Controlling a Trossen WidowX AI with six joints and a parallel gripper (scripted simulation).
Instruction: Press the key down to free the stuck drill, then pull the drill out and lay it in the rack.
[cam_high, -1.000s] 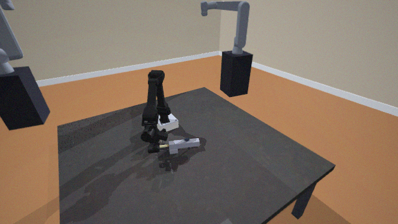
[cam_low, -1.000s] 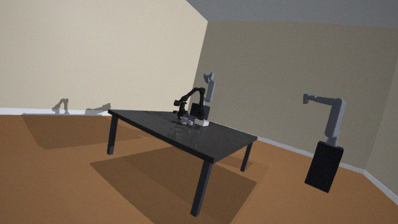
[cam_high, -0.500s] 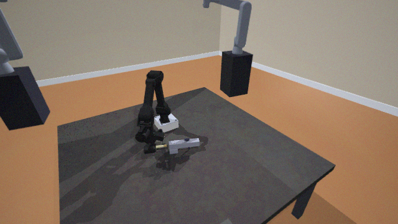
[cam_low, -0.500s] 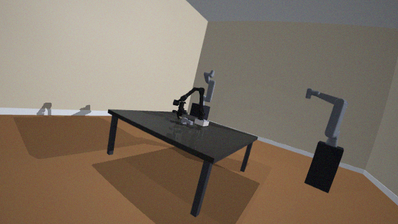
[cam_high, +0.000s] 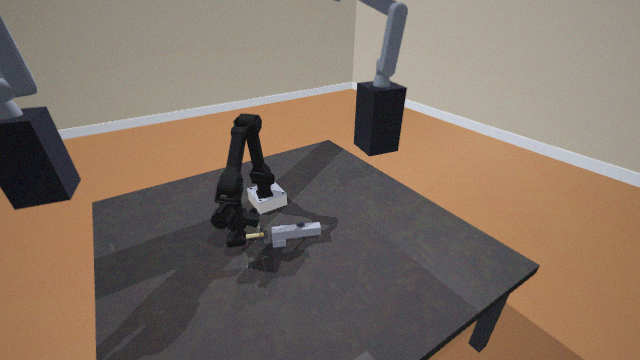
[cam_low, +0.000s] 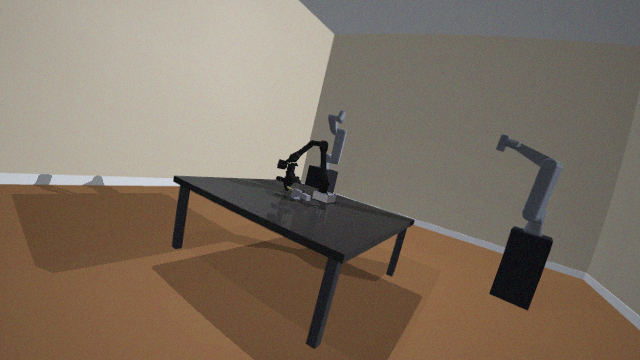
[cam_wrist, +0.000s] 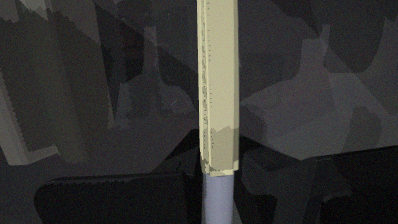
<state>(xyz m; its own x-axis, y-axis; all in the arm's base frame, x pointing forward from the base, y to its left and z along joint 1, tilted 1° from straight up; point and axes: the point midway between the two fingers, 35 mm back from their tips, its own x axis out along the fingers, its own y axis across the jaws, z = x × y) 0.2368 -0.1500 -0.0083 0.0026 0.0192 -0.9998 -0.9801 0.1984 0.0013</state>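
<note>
Right now my gripper tip is 70 mm past the rack and 50 mm to the right of it. From my gripper tip the other things lie so: small key: 230 mm to the left, 40 mm ahead, 30 mm above; drill: 40 mm to the left, 30 mm above, 10 mm ahead; grey housing block: 200 mm to the left, 40 mm ahead, 20 mm above.
</note>
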